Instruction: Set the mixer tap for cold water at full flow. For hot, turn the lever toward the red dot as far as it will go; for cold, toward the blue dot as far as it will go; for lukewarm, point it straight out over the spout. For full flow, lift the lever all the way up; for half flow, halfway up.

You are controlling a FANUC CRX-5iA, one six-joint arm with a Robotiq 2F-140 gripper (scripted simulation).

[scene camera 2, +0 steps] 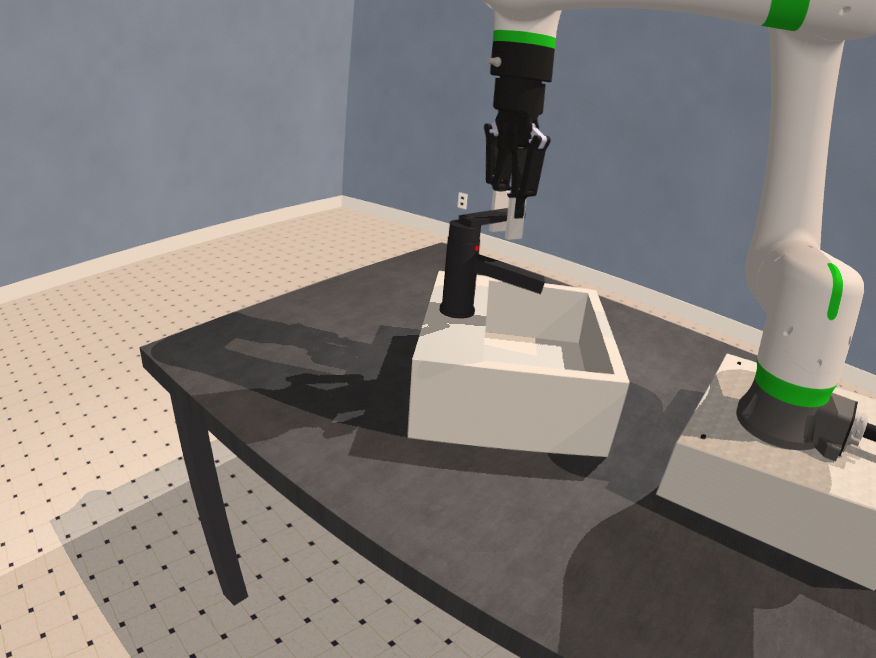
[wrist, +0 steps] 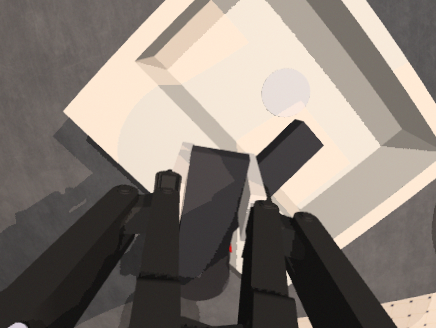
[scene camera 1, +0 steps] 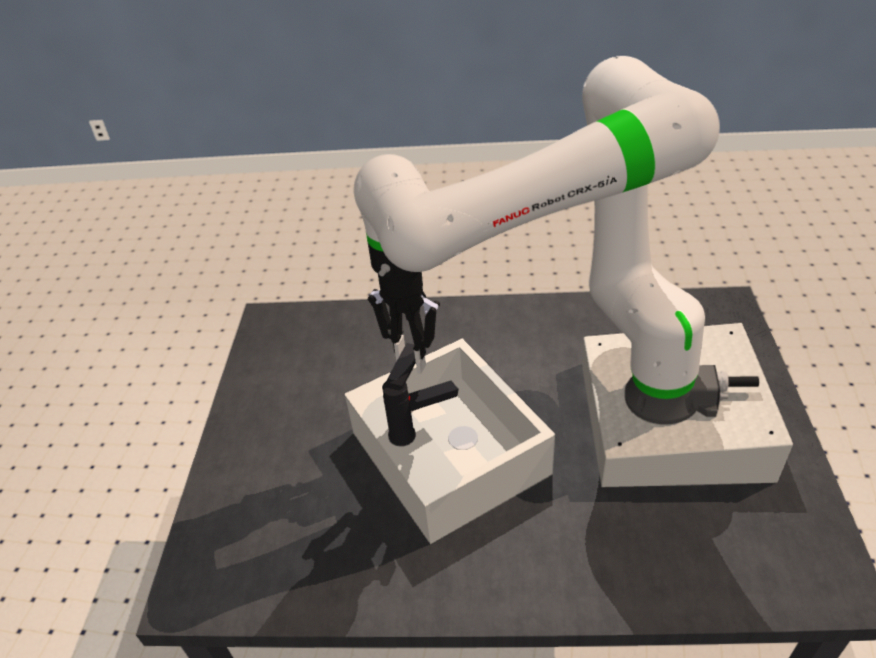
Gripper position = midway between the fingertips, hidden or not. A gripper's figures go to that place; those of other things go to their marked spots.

The gripper (wrist: 215, 166) is 0.23 m from the lens. A lever (wrist: 216, 178): 0.19 m from the lens.
